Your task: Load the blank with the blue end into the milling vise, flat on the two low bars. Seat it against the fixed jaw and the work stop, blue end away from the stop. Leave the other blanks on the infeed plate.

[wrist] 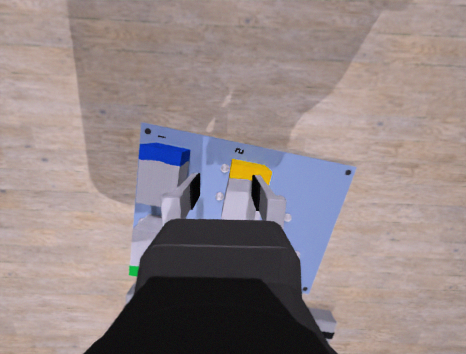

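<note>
The blank with the blue end [161, 179] lies on the blue infeed plate [320, 200] at its upper left, near the mark 1, its blue end toward the plate's top edge. My gripper [226, 184] is open and hangs above the plate. Its left finger shows just right of the blue-ended blank, its right finger over the yellow-ended blank. The lower part of the plate is hidden behind the gripper body. The vise is mostly hidden; a grey part with a dark end [322, 321], perhaps the vise's, shows at the lower right of the gripper body.
A blank with a yellow end [240, 192] lies near the mark 2. A blank with a green end [145, 243] lies below the blue-ended one, partly covered by the gripper body. Small round pins [219, 196] stand on the plate. The plate lies on a wooden table top [410, 210].
</note>
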